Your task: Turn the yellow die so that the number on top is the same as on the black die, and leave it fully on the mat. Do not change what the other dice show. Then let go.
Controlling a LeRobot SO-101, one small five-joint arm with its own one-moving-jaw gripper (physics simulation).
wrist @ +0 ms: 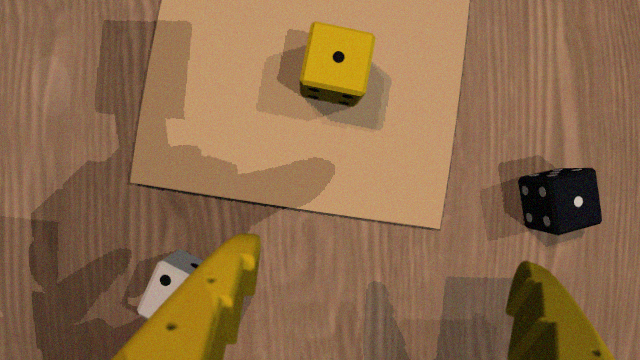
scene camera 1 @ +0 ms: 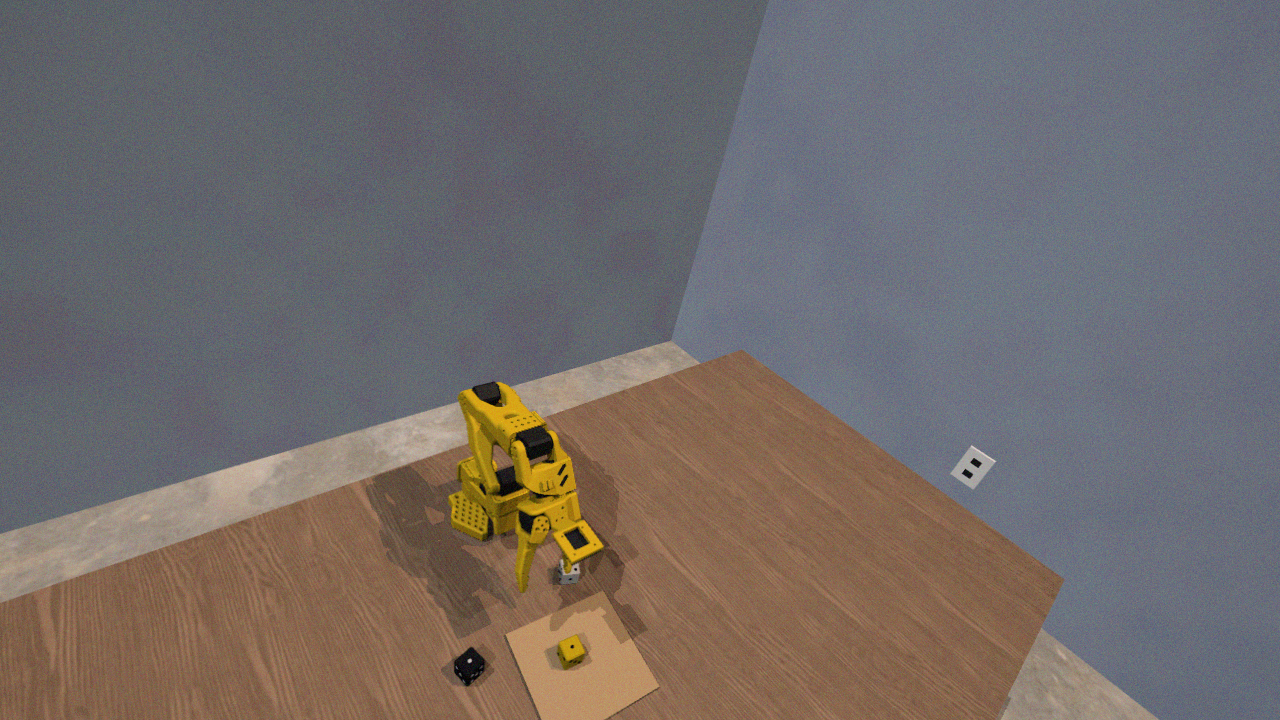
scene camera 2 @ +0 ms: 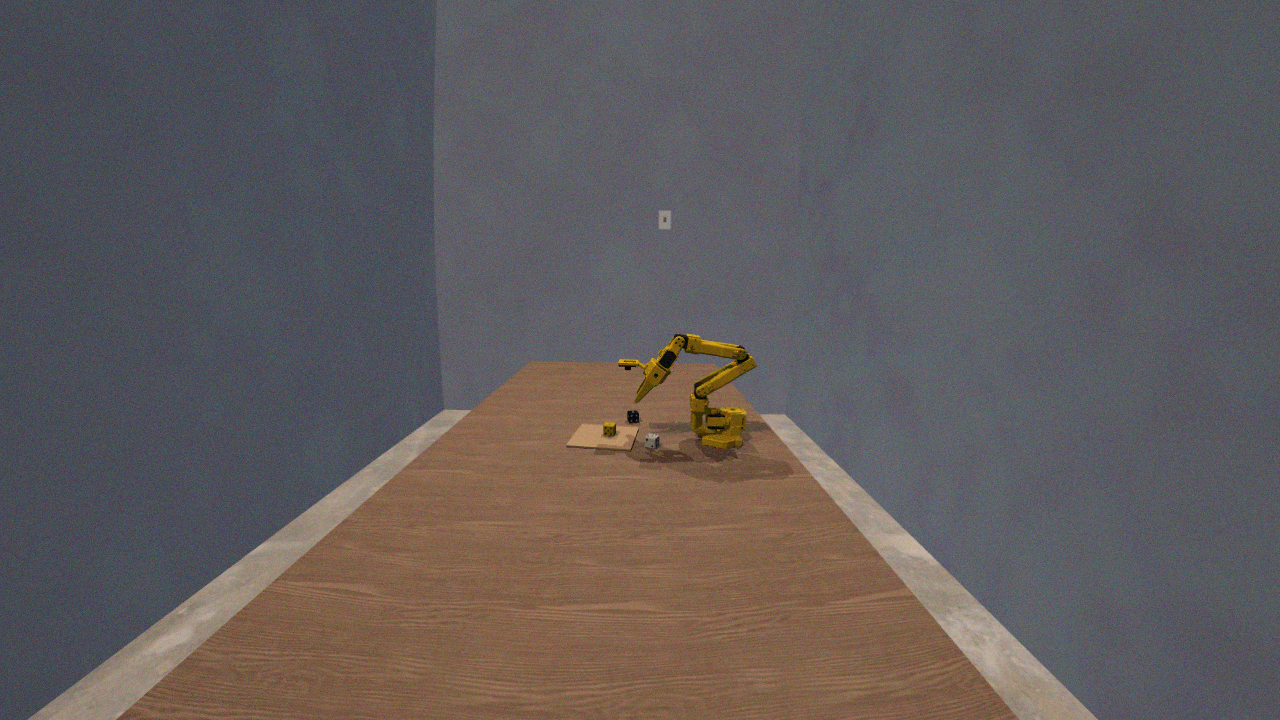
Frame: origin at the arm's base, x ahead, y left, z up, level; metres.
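Seen in the pictures: end effector, tool point: (wrist: 258, 257) (scene camera 1: 565, 570) (scene camera 2: 636, 400); arm's base, origin of the base link: (scene camera 1: 493, 519) (scene camera 2: 711, 439).
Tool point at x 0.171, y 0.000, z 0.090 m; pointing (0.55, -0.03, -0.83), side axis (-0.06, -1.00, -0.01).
Pixels of each thing's top centre, then the offset from my tool point to it. Level surfaces: height alone.
- yellow die, middle of its top: (wrist: 338, 57) (scene camera 1: 572, 646) (scene camera 2: 609, 423) dy -0.021, dx +0.060, dz -0.061 m
- tan mat, middle of its top: (wrist: 309, 48) (scene camera 1: 581, 660) (scene camera 2: 604, 435) dy -0.010, dx +0.071, dz -0.086 m
- black die, middle of its top: (wrist: 578, 201) (scene camera 1: 469, 660) (scene camera 2: 633, 411) dy -0.125, dx +0.007, dz -0.065 m
- white die, middle of its top: (wrist: 173, 302) (scene camera 1: 570, 565) (scene camera 2: 652, 435) dy +0.041, dx -0.035, dz -0.065 m
- wooden table, its level: dz -0.090 m
The yellow die (scene camera 1: 571, 651) (scene camera 2: 609, 429) (wrist: 337, 62) lies flat on the tan mat (scene camera 1: 619, 671) (scene camera 2: 586, 438) (wrist: 415, 165), away from its edges, with one pip on top. The black die (scene camera 1: 469, 666) (scene camera 2: 632, 416) (wrist: 560, 202) sits on the table beside the mat, also with one pip on top; a four-pip side shows in the wrist view. My gripper (scene camera 1: 545, 580) (scene camera 2: 637, 400) (wrist: 386, 251) is open and empty. It hangs above the table, on the arm's side of the mat, apart from the yellow die.
A white die (scene camera 1: 569, 578) (scene camera 2: 652, 441) (wrist: 159, 292) stands on the table between the arm's base and the mat. In the wrist view the left jaw partly covers it; its upper face shows one pip. The wooden table (scene camera 1: 805, 537) (scene camera 2: 572, 555) extends around them.
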